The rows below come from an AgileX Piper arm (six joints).
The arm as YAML. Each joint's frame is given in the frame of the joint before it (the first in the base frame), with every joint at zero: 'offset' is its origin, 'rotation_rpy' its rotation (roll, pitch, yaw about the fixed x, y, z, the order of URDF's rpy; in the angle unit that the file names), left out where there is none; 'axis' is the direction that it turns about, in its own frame. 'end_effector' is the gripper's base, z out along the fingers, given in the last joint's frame.
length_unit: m
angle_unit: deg
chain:
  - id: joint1
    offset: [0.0, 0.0, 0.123]
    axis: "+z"
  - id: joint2
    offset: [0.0, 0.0, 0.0]
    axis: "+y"
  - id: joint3
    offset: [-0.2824, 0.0, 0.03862]
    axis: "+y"
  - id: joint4
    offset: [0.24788, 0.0, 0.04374]
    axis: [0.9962, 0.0, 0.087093]
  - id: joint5
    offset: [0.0, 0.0, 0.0]
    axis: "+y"
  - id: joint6
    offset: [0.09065, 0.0, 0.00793]
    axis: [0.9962, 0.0, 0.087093]
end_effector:
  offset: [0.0, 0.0, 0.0]
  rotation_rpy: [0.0, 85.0, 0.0]
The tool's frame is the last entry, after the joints.
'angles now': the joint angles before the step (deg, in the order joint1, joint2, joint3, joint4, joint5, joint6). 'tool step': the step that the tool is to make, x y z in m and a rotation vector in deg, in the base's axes. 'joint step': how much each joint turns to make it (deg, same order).
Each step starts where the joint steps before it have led.
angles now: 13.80 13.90 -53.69 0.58 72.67 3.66
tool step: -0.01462 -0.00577 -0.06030 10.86 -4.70 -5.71
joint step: 0.00 -15.04 14.45 -1.43 -6.56 11.45
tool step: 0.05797 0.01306 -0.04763 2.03 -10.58 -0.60
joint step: 0.00 -0.07 19.32 -1.69 -29.99 1.33
